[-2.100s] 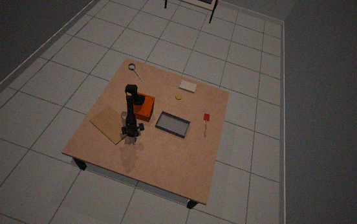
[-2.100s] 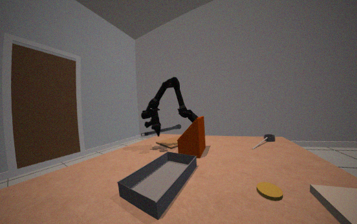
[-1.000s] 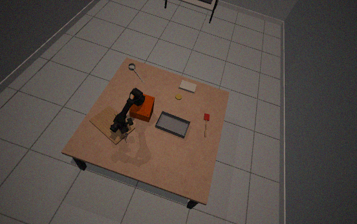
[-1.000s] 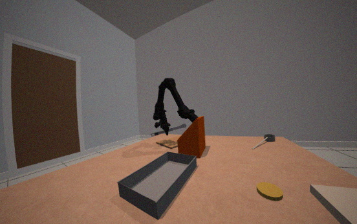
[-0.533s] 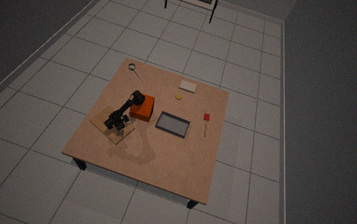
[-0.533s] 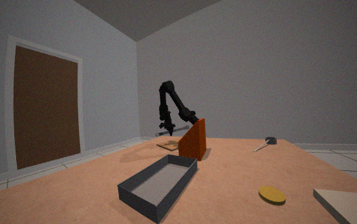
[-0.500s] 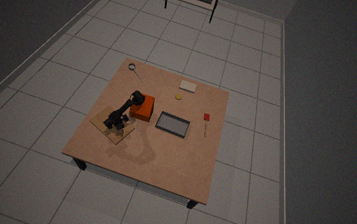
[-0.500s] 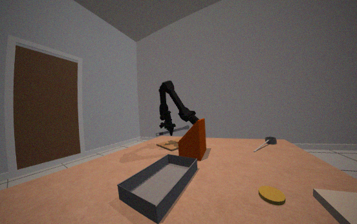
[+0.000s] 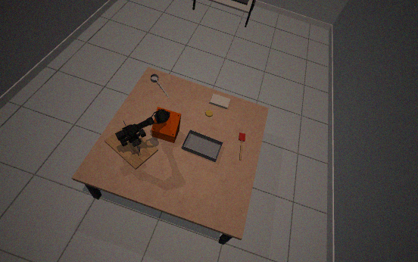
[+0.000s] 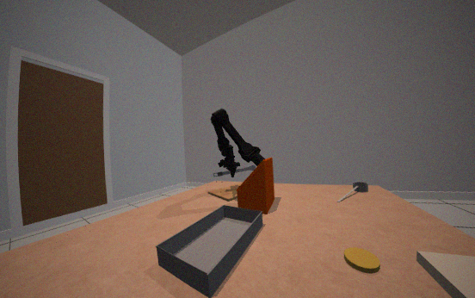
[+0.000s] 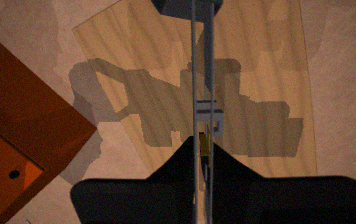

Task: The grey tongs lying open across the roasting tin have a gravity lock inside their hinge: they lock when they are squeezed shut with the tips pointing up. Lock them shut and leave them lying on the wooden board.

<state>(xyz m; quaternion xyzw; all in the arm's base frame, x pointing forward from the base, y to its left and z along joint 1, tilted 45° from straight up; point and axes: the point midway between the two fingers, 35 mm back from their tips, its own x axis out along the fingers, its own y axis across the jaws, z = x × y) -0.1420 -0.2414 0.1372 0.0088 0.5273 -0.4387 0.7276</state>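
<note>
Now: gripper tip 40 mm past the wooden board, 20 mm to the right of it and 100 mm above it. Also, from my gripper tip: slab: 510 mm ahead, 770 mm to the left, 90 mm below; yellow disc: 460 mm ahead, 590 mm to the left, 100 mm below; grey roasting tin: 500 mm ahead, 220 mm to the left, 80 mm below.
</note>
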